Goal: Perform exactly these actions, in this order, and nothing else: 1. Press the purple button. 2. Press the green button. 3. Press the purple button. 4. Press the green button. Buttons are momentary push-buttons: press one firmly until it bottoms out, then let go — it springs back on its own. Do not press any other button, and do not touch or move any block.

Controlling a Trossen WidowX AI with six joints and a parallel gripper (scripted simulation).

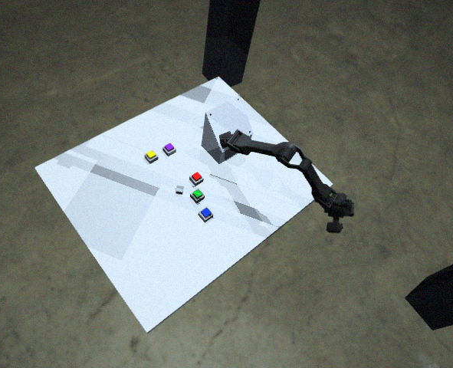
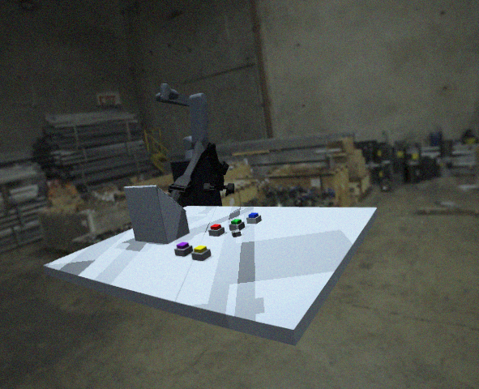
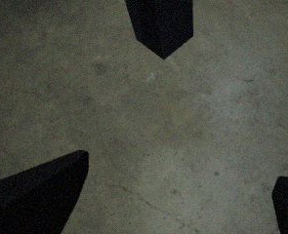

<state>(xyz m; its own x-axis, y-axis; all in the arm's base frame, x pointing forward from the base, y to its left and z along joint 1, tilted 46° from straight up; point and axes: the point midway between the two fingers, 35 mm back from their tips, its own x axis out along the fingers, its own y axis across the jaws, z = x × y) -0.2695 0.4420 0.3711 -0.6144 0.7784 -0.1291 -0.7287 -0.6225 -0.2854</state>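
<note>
Now: gripper tip 740 mm to the left of the purple button, 490 mm short of it and 10 mm below it. Also, from my gripper tip: blue button 530 mm ahead, 360 mm to the right, 10 mm above; then red button 540 mm to the right, 470 mm ahead, 10 mm above; then green button 510 mm ahead, 460 mm to the right, 10 mm above.
</note>
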